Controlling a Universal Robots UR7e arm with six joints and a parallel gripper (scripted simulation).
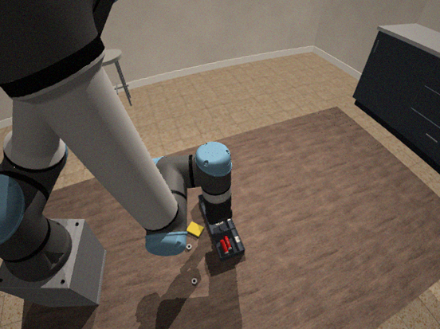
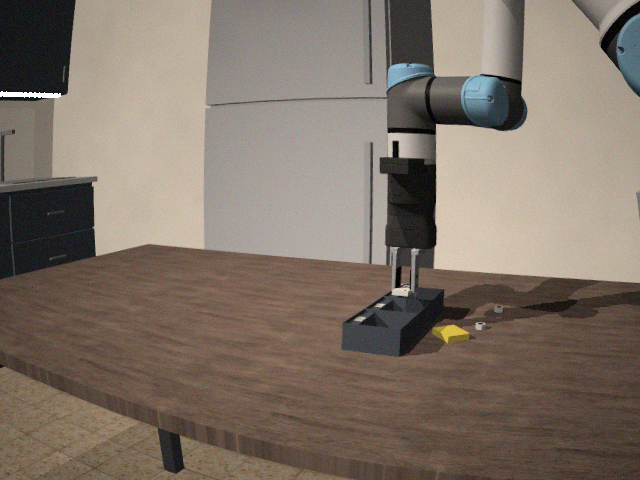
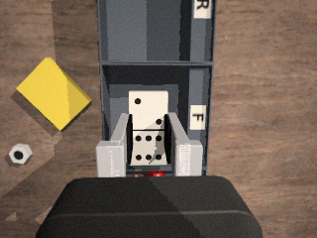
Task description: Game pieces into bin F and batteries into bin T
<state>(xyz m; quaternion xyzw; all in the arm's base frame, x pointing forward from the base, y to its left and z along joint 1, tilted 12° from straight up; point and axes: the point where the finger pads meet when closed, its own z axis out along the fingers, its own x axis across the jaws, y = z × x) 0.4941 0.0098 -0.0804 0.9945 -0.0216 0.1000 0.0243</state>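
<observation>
Now: the dark three-compartment bin 6 cm below my hand and 1 cm ahead of it. Round my hand: white domino 1 cm below; battery 8 cm to the right, 6 cm below, 1 cm behind; yellow block 8 cm behind, 7 cm below, 2 cm to the left.
</observation>
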